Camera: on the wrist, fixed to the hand. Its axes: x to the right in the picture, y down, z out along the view.
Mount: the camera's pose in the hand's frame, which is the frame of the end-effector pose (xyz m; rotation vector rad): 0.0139 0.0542 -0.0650 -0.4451 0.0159 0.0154
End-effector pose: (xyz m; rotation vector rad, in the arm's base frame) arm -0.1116 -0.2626 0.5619 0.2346 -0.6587 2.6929
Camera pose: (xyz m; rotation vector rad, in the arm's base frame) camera -0.1498 -0.2725 0.4858 0.0906 -1.2289 2.4752
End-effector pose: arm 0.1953 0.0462 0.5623 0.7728 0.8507 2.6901
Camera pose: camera 0.1459 -0.0235 0.5547 0.6516 0.2265 2.7471
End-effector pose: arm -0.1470 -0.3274 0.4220 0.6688 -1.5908 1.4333
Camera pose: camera -0.1834 -0.2518 0.4042 0.3817 -1.8238 1.0372
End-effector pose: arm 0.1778 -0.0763 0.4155 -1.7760 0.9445 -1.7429
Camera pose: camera 0.1051 -0.1134 0.3893 -2.0117 1.4365 -1.6272
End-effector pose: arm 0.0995 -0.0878 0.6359 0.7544 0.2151 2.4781
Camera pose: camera 0.0293 -0.1259 0.6045 0.5452 -0.3293 2.4176
